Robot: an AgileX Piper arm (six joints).
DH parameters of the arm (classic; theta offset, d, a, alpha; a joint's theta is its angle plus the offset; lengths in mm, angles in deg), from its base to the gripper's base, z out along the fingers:
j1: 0 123 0 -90
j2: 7.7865 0 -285 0
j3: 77.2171 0 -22 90
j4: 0 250.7 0 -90
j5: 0 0 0 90
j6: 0 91 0 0
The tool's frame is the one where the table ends.
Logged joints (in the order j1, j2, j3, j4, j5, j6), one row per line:
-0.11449 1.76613 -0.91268 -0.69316 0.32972 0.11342
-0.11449 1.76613 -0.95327 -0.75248 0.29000 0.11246
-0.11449 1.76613 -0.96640 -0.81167 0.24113 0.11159
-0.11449 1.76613 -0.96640 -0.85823 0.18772 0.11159
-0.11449 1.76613 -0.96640 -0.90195 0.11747 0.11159
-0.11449 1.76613 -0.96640 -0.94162 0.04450 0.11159
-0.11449 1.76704 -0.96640 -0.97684 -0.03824 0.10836
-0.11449 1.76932 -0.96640 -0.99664 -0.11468 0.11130
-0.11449 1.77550 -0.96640 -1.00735 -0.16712 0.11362
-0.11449 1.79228 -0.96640 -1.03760 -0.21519 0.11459
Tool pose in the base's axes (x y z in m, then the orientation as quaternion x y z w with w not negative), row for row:
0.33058 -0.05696 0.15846 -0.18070 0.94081 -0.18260 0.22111
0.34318 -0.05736 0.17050 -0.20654 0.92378 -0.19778 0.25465
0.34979 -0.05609 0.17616 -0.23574 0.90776 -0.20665 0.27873
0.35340 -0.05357 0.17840 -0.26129 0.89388 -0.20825 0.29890
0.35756 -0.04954 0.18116 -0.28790 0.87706 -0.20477 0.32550
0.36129 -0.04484 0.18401 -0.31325 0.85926 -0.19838 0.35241
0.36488 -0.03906 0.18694 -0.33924 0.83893 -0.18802 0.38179
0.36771 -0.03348 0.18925 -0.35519 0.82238 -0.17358 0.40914
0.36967 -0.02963 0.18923 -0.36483 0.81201 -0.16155 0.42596
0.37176 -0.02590 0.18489 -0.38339 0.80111 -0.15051 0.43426
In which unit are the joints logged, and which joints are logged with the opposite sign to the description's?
The joints are logged in radians. Opposite sign: none.
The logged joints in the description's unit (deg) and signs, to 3 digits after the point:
-6.560 101.192 -52.293 -39.715 18.892 6.498
-6.560 101.192 -54.618 -43.114 16.616 6.443
-6.560 101.192 -55.371 -46.505 13.816 6.394
-6.560 101.192 -55.371 -49.173 10.756 6.394
-6.560 101.192 -55.371 -51.678 6.731 6.394
-6.560 101.192 -55.371 -53.951 2.550 6.394
-6.560 101.244 -55.371 -55.969 -2.191 6.209
-6.560 101.375 -55.371 -57.103 -6.571 6.377
-6.560 101.729 -55.371 -57.717 -9.575 6.510
-6.560 102.690 -55.371 -59.450 -12.329 6.566

